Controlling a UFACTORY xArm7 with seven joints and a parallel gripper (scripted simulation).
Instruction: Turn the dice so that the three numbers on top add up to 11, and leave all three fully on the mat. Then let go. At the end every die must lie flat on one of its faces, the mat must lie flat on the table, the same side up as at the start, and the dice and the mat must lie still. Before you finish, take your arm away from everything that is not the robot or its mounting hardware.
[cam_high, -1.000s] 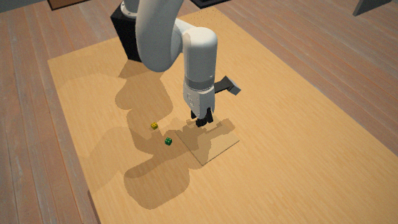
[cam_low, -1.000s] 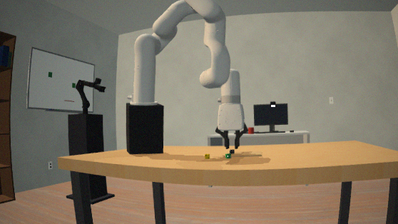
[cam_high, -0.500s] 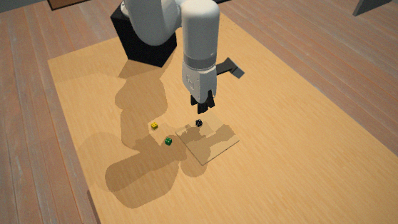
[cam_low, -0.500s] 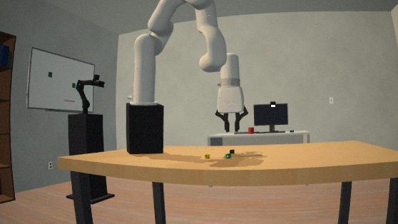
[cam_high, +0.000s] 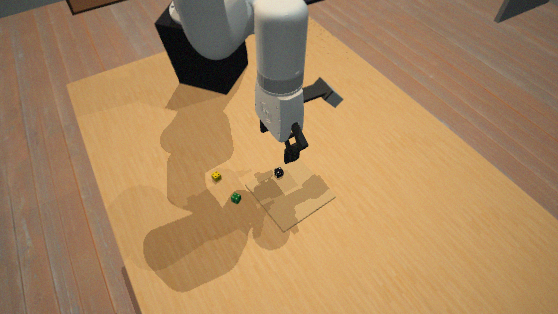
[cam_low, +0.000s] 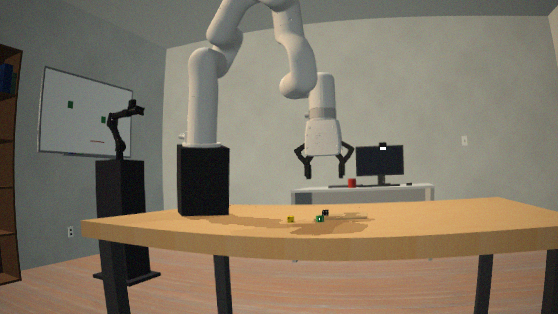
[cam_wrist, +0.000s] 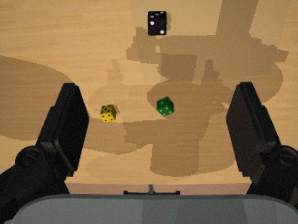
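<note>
My hand is 12 cm to the left of the yellow die, 11 cm above it and 6 cm past it. From my hand the other things lie so: black die 10 cm below; green die 11 cm to the right, 11 cm below, 1 cm ahead; tan mat 11 cm below, 5 cm ahead.
</note>
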